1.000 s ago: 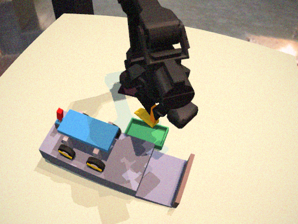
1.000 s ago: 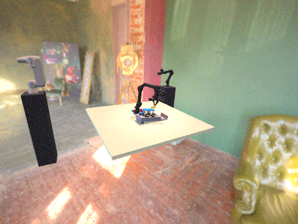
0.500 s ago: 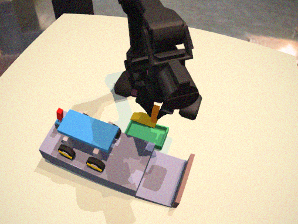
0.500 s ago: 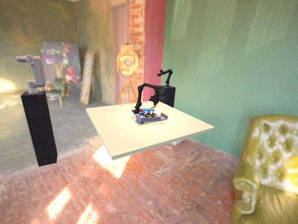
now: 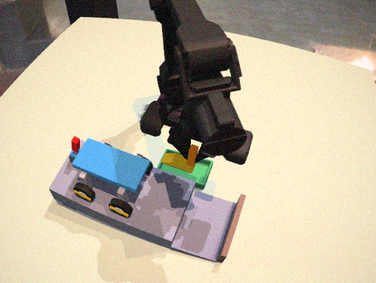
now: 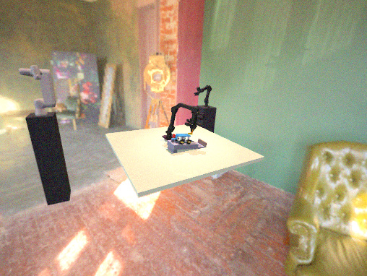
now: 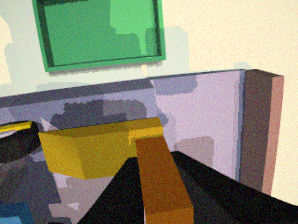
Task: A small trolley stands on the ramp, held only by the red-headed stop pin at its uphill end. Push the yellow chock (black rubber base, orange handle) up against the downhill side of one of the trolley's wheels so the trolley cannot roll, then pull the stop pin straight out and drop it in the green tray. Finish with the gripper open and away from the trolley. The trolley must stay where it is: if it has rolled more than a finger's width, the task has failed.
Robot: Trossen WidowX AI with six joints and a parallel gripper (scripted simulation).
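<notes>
My gripper tip is 250 mm to the left of the red-headed stop pin, 60 mm short of it and 20 mm above it. The rest, counted from my gripper tip: brown end stop (120 mm below, 110 mm to the left, 60 mm ahead); then yellow chock (20 mm to the right, 10 mm below); then trolley (150 mm to the right, 70 mm ahead, 40 mm below).
</notes>
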